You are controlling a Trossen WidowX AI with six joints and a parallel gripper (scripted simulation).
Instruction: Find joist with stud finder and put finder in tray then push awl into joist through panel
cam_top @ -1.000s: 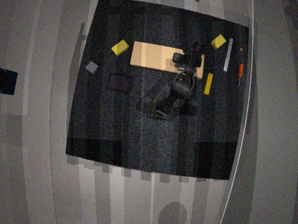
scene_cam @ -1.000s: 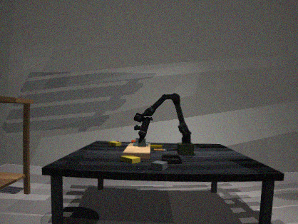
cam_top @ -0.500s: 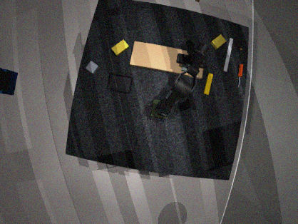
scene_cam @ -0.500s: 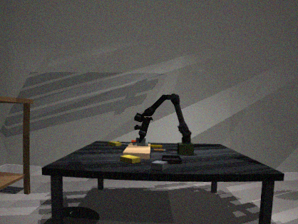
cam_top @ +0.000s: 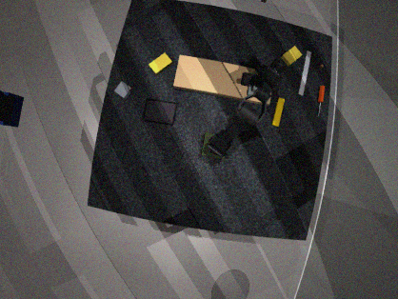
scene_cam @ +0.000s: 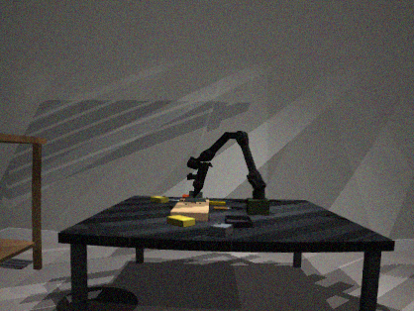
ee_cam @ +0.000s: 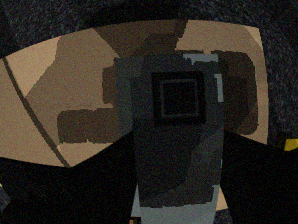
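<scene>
The dark tray lies 44 cm to the left of my gripper tip, 29 cm behind it and 5 cm below it. From my gripper tip the other things lie so: yellow bar 18 cm to the right, 9 cm behind, 6 cm below; dark grey stud finder 2 cm above, 1 cm ahead; awl 20 cm behind, 6 cm below, 3 cm to the left.
</scene>
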